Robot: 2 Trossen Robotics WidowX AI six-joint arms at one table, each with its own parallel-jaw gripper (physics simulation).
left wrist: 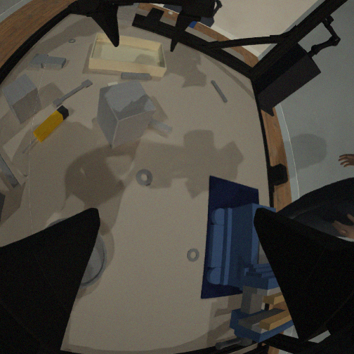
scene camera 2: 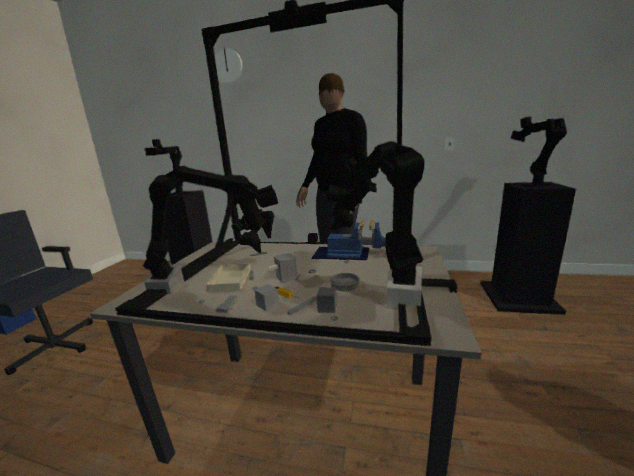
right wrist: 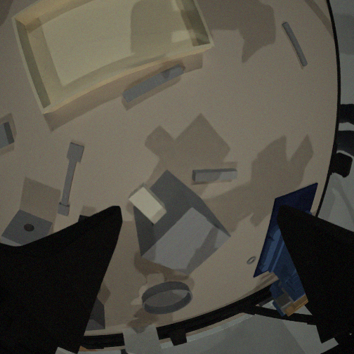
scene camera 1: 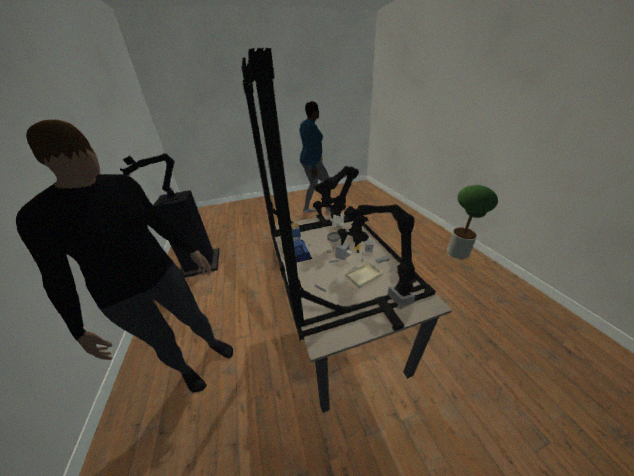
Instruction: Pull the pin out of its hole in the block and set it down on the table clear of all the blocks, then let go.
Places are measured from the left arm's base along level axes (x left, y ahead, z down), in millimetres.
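Pixels of known places: left gripper, fingertip midpoint: (scene camera 2: 331,222) (scene camera 1: 326,217); right gripper, fingertip midpoint: (scene camera 2: 264,245) (scene camera 1: 348,245); left arm's base, origin of the base link: (scene camera 2: 404,276) (scene camera 1: 336,213); right arm's base, origin of the base link: (scene camera 2: 162,273) (scene camera 1: 402,291).
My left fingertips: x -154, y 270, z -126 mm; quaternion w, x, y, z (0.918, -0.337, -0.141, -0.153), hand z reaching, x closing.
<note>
Ahead of a thing's pixels: the offset from my left fingertips to its middle.
The cream pin {dx +87, dy +209, dz +159 mm} (scene camera 2: 272,267) (right wrist: 147,204) sticks out of the side of the large grey block {dx +60, dy +179, dz +172 mm} (scene camera 1: 342,251) (scene camera 2: 286,267) (left wrist: 125,112) (right wrist: 187,242). My right gripper (scene camera 2: 263,241) (left wrist: 143,47) (right wrist: 202,214) is open and empty, above the table near the block and its pin. In the right wrist view the pin shows between the spread fingers, below them and nearer the left finger in the picture. My left gripper (scene camera 2: 346,219) (left wrist: 178,217) is open and empty, high over the table, away from the pin. The pin's inner end is hidden in the block.
A cream tray {dx +123, dy +400, dz +201 mm} (scene camera 2: 228,279) (right wrist: 115,47) lies near the large block. Smaller grey blocks {dx +264, dy +156, dz +187 mm} (scene camera 2: 266,298) {dx +238, dy -42, dz +187 mm} (scene camera 2: 326,299), a yellow-handled tool {dx +192, dy +118, dz +208 mm} (scene camera 2: 284,292) (left wrist: 50,124), a round grey dish {dx +70, dy -58, dz +206 mm} (scene camera 2: 344,281) and flat grey bars (left wrist: 136,76) (right wrist: 214,174) lie around. A blue fixture {dx -236, dy -16, dz +142 mm} (scene camera 2: 344,245) (left wrist: 235,245) stands on a mat.
</note>
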